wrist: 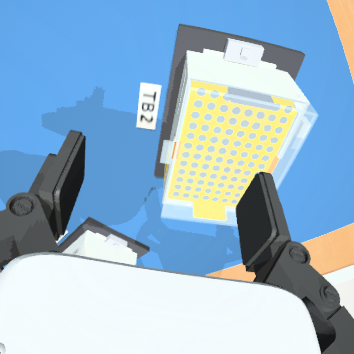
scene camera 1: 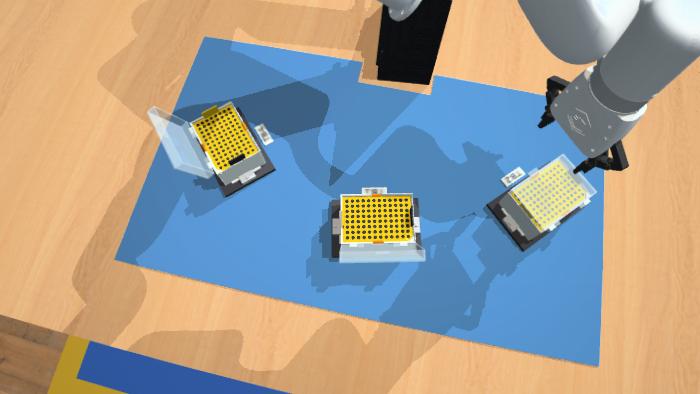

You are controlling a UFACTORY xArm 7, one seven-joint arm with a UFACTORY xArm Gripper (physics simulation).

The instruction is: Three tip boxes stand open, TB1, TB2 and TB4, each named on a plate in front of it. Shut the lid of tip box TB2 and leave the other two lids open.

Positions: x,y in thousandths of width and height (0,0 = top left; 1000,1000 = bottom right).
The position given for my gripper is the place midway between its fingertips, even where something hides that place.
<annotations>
my gripper: wrist 473,487; scene camera 1 804,372
</annotations>
